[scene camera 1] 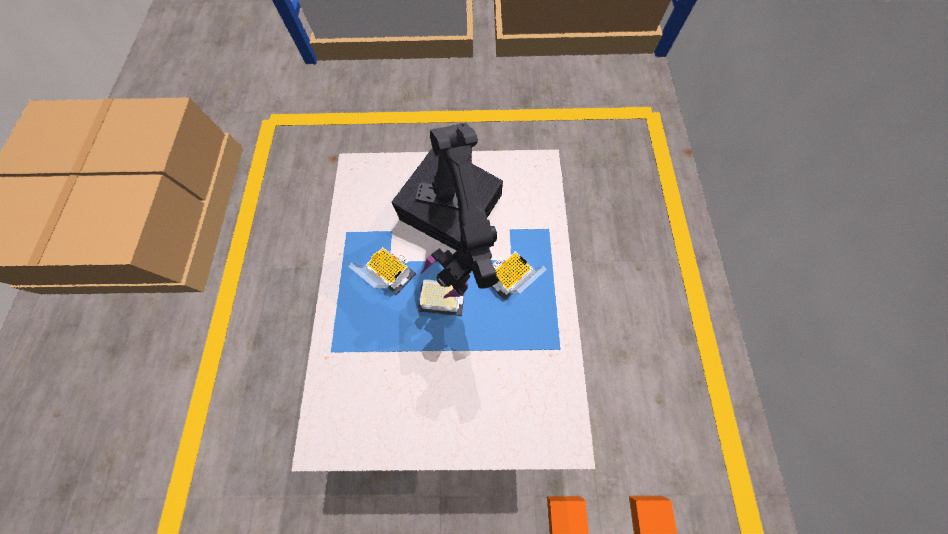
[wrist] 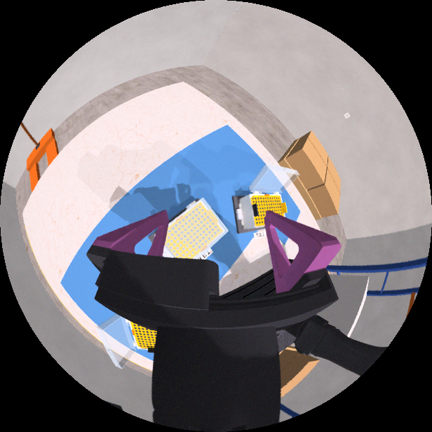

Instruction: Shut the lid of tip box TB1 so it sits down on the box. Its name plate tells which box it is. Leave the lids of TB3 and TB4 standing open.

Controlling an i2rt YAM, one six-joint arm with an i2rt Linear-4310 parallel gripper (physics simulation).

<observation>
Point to a clear lid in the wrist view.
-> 271,178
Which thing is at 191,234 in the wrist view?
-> A clear lid.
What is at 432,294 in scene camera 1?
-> A clear lid.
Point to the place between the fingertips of the gripper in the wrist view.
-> At 216,215
</observation>
